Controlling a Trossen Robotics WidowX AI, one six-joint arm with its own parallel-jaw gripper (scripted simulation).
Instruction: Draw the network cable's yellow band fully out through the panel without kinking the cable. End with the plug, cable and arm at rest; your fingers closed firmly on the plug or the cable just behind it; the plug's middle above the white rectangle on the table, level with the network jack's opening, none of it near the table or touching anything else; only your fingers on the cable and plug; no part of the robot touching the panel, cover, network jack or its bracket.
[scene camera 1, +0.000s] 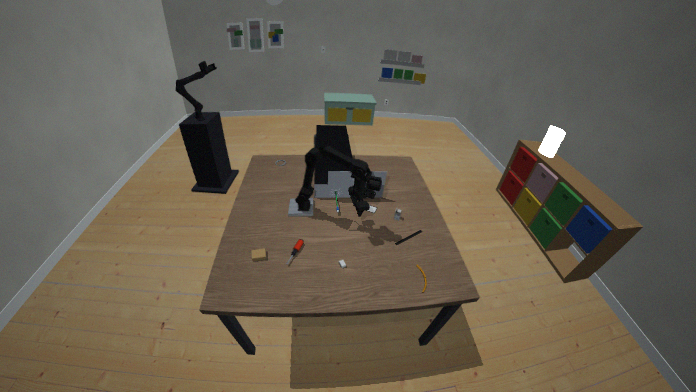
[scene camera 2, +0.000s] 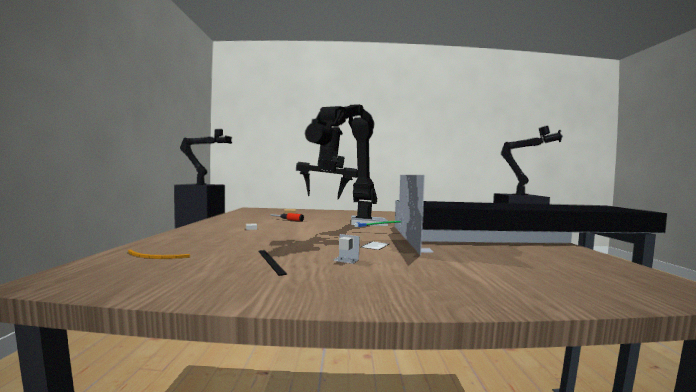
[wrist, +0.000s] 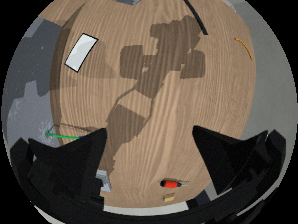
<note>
I see my gripper (scene camera 2: 323, 197).
My gripper also shows in the wrist view (wrist: 150, 131).
</note>
